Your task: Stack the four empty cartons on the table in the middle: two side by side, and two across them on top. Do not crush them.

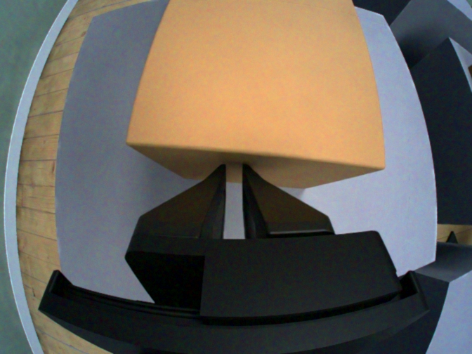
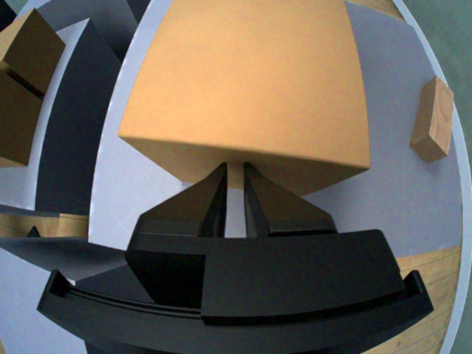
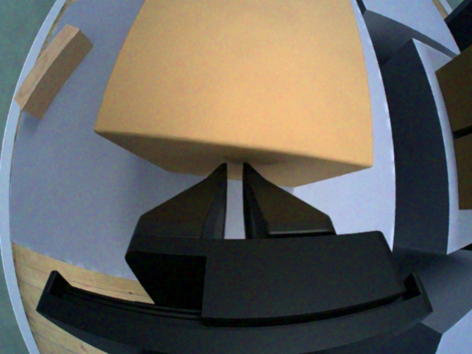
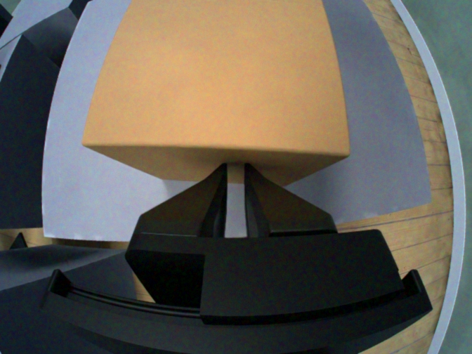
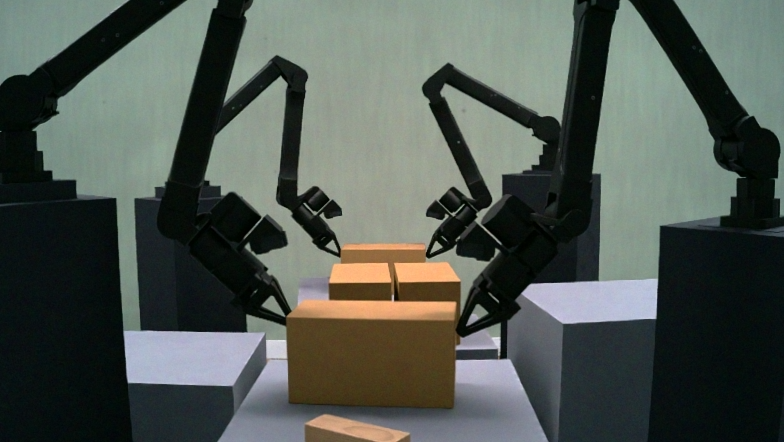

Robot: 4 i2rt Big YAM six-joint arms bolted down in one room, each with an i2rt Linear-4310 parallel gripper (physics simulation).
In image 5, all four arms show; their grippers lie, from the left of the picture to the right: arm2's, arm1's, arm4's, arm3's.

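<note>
The near carton (image 2: 245,75) (image 3: 235,75) (image 5: 371,362) stands on the near table. The arm2 gripper (image 2: 235,164) (image 5: 288,318) is shut with its tips at the carton's left end, and the arm3 gripper (image 3: 235,164) (image 5: 460,331) is shut at its right end. The far carton (image 1: 255,75) (image 4: 215,75) (image 5: 382,253) is between the shut arm1 gripper (image 1: 234,165) (image 5: 339,254) and the shut arm4 gripper (image 4: 236,164) (image 5: 428,255), tips at its ends. Two cartons, a left one (image 5: 359,273) (image 2: 15,125) and a right one (image 5: 427,273) (image 3: 465,170), stand side by side on the middle table (image 5: 478,339).
A wooden block (image 5: 356,429) (image 2: 434,120) (image 3: 54,72) lies on the near table (image 5: 494,406) (image 2: 400,210) (image 3: 65,200). Grey boxes (image 5: 186,359) (image 5: 592,301) stand left and right. Dark pedestals (image 5: 54,307) (image 5: 713,340) carry arm2 and arm3.
</note>
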